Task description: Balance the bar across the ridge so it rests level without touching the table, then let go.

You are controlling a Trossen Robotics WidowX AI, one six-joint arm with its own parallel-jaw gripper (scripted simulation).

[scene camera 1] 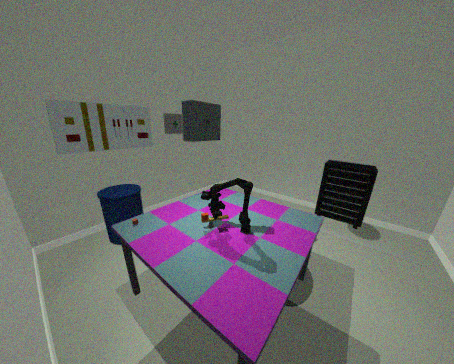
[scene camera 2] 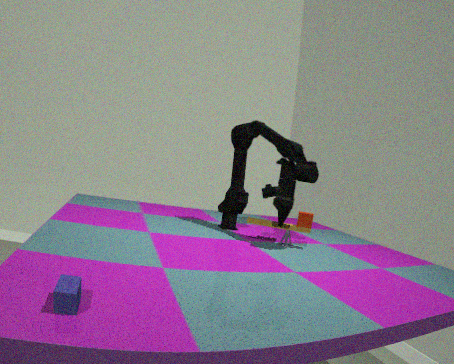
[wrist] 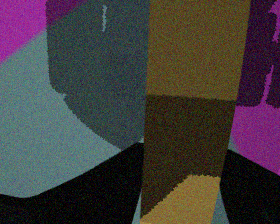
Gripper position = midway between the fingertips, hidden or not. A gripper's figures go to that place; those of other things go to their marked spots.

Scene:
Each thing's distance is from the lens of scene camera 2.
gripper (scene camera 2: 280,225): 110 cm
blue cube (scene camera 2: 67,294): 45 cm

